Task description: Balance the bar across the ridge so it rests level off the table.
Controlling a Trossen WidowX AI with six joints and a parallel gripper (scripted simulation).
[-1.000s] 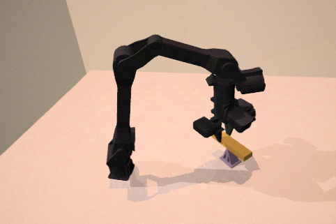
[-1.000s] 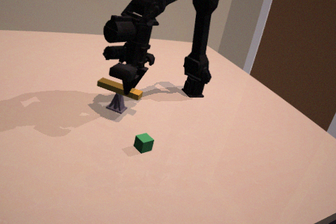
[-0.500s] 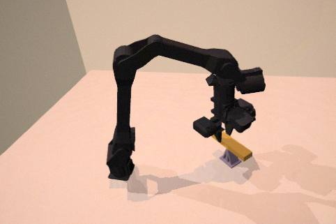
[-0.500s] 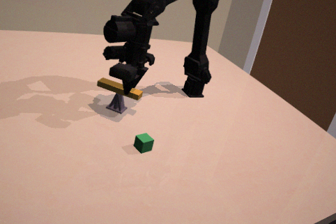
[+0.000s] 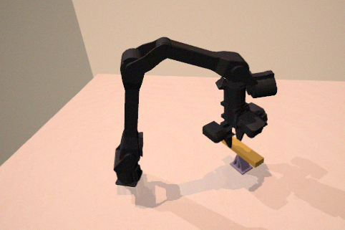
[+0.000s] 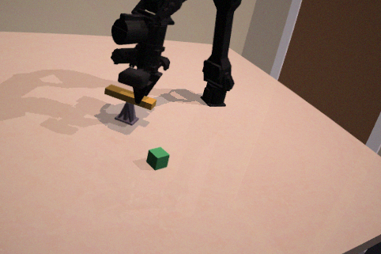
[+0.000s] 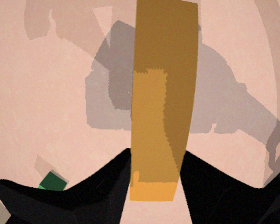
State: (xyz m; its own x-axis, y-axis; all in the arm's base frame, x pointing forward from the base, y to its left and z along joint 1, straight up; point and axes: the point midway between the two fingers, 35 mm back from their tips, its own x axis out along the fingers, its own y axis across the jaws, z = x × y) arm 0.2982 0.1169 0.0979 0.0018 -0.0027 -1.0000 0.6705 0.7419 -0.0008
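Right now the bar is 20 mm ahead of my gripper tip and 20 mm to the right of it. Also, from my gripper tip: green cube (10 mm ahead, 180 mm to the left, 50 mm below).
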